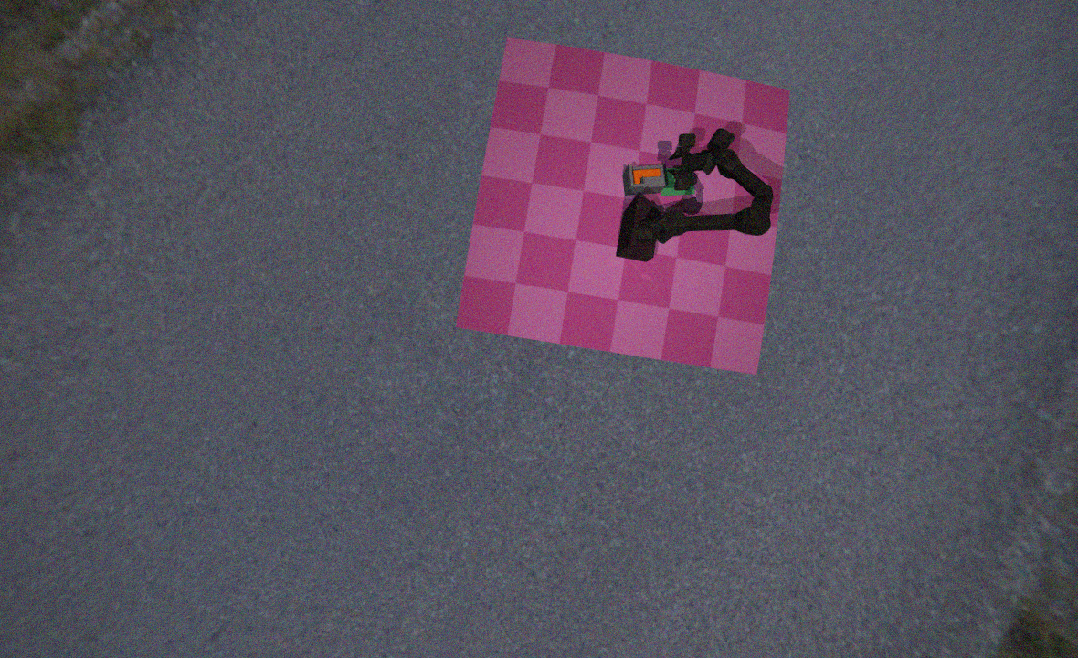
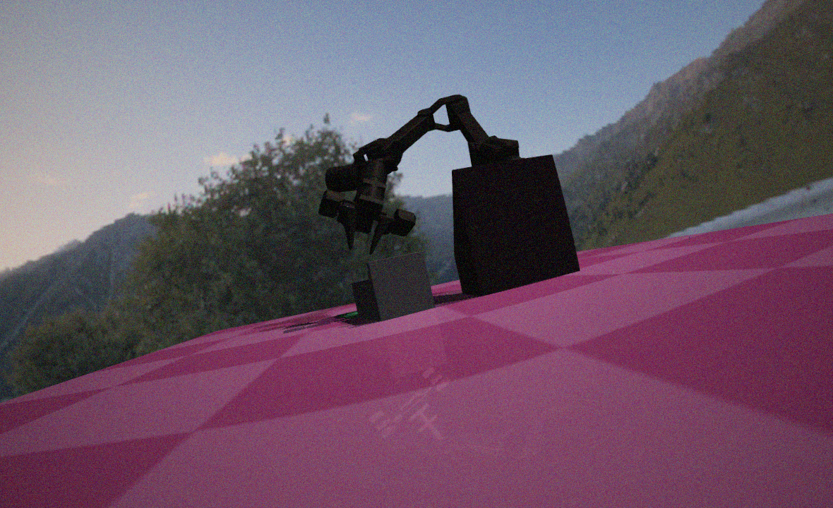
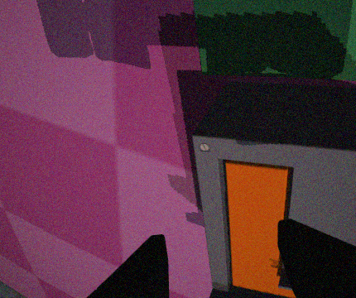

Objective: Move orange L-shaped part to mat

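Now: gripper tip 40 mm past the orange L-shaped part, 80 mm to the right of it and 70 mm above it. Also, from my gripper tip: green mat: 10 mm ahead, 80 mm to the right, 130 mm below.
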